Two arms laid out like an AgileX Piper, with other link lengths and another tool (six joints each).
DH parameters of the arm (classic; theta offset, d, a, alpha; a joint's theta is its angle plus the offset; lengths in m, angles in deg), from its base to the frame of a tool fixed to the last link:
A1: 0 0.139 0 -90
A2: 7.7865 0 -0.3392 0
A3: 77.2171 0 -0.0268 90
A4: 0 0.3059 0 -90
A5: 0 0 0 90
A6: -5.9 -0.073 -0.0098 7
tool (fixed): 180 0.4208 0 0
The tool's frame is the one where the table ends.
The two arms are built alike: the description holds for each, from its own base.
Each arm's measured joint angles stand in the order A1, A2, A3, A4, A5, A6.
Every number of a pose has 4 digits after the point. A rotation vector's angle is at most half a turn.
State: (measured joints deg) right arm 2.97 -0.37 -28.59 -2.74 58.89 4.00; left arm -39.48 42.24 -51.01 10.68 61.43 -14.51
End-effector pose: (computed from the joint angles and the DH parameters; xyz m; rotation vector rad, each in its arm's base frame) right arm 0.2213 -0.0533 0.2433 2.5252 0.0070 1.6215; left arm 0.2577 -0.1995 0.2581 2.5952 -0.5361 0.9936
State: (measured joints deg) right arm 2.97 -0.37 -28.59 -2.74 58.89 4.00; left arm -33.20 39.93 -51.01 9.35 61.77 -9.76
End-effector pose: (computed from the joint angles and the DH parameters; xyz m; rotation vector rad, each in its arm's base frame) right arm 0.2213 -0.0533 0.2433 2.5252 0.0070 1.6215; left arm 0.2658 -0.1722 0.2665 2.6169 -0.4975 1.0588
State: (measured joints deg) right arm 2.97 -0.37 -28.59 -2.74 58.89 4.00; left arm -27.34 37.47 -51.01 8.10 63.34 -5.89
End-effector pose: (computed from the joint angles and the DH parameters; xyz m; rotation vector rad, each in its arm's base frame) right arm 0.2213 -0.0533 0.2433 2.5252 0.0070 1.6215; left arm 0.2663 -0.1440 0.2703 2.6521 -0.4471 1.1007
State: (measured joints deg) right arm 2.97 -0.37 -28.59 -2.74 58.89 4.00; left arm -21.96 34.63 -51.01 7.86 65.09 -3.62
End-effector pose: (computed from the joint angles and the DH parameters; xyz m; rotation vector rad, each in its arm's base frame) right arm 0.2213 -0.0533 0.2433 2.5252 0.0070 1.6215; left arm 0.2643 -0.1139 0.2756 2.6891 -0.3718 1.1527
